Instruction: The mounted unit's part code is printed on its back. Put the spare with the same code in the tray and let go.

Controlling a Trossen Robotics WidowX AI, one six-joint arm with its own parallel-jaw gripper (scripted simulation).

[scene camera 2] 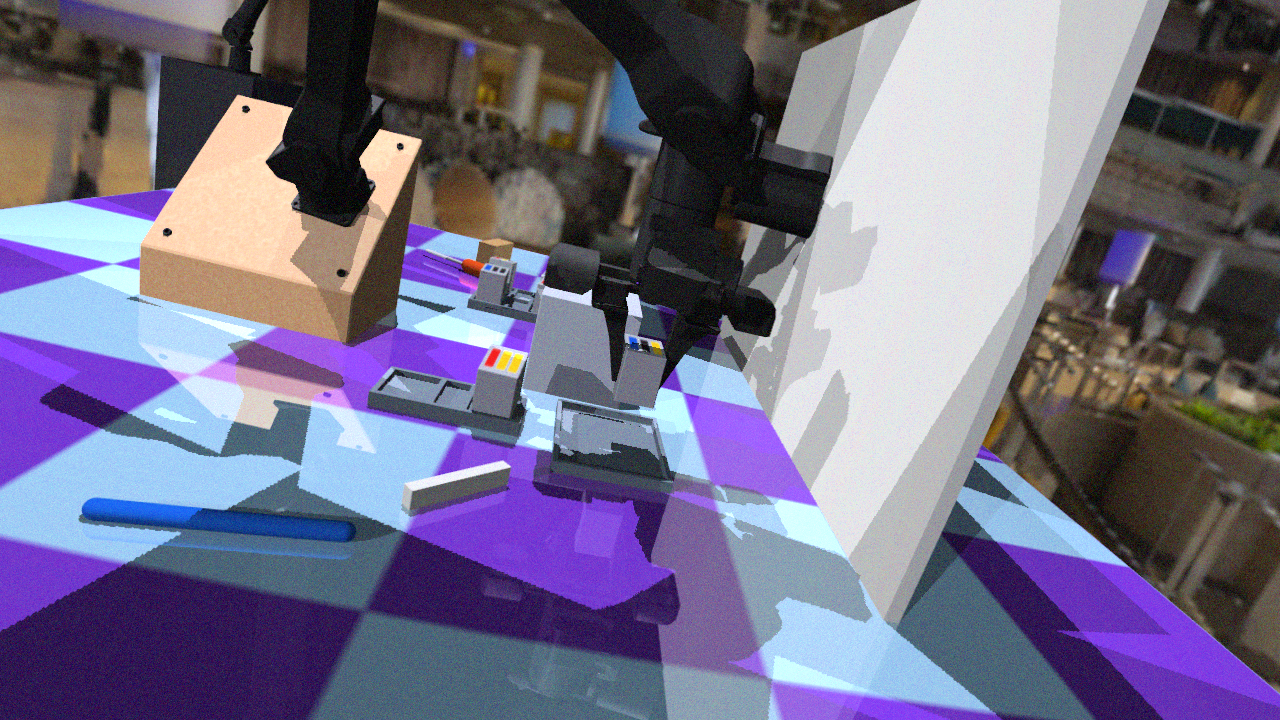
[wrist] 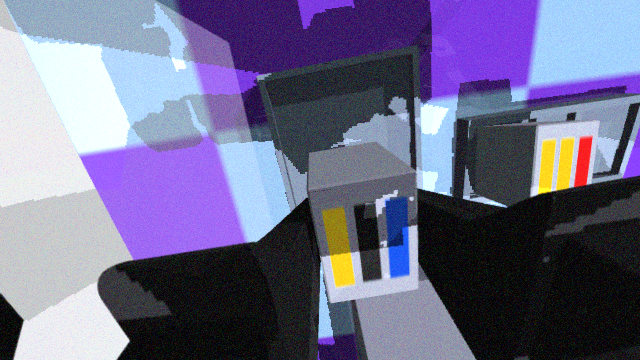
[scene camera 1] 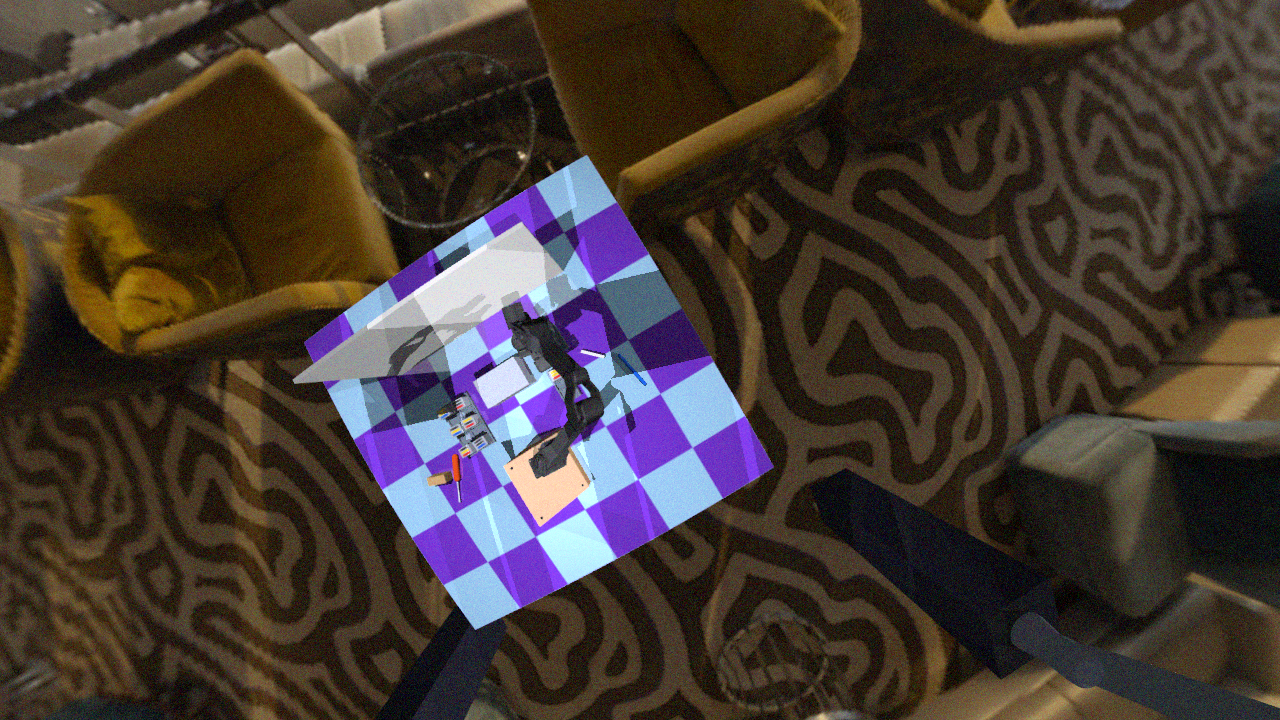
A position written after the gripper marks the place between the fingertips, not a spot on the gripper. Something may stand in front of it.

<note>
The gripper (scene camera 2: 634, 384) holds a grey spare block (scene camera 2: 643, 361). Also in view: a blue pen (scene camera 2: 96, 509), a white bar (scene camera 2: 433, 490), a pale grey unit (scene camera 2: 569, 357) and a tall white panel (scene camera 2: 965, 147).
The gripper shows as well in the wrist view (wrist: 351, 199). The pale grey unit is seen too in scene camera 1 (scene camera 1: 508, 379). The tall white panel also shows in the wrist view (wrist: 65, 238) and in scene camera 1 (scene camera 1: 510, 266). The wrist view does not show the blue pen: it is out of frame. The wrist view does not show the white bar: it is out of frame.
</note>
